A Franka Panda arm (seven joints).
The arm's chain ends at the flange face. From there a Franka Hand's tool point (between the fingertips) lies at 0.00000 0.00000 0.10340 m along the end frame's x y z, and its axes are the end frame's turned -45 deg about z.
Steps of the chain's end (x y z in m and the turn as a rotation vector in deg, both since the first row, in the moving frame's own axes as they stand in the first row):
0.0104, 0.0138, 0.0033, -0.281, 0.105, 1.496
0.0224, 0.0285, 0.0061, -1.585, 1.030, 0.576
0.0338, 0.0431, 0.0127, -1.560, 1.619, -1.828
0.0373, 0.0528, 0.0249, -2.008, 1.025, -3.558
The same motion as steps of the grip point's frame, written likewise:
-0.0026, 0.0176, 0.0033, -0.273, -0.124, 1.496
-0.0050, 0.0393, 0.0060, -1.849, -0.392, 0.576
-0.0064, 0.0584, 0.0126, -2.248, 0.042, -1.828
-0.0121, 0.0676, 0.0248, -2.145, -0.695, -3.558

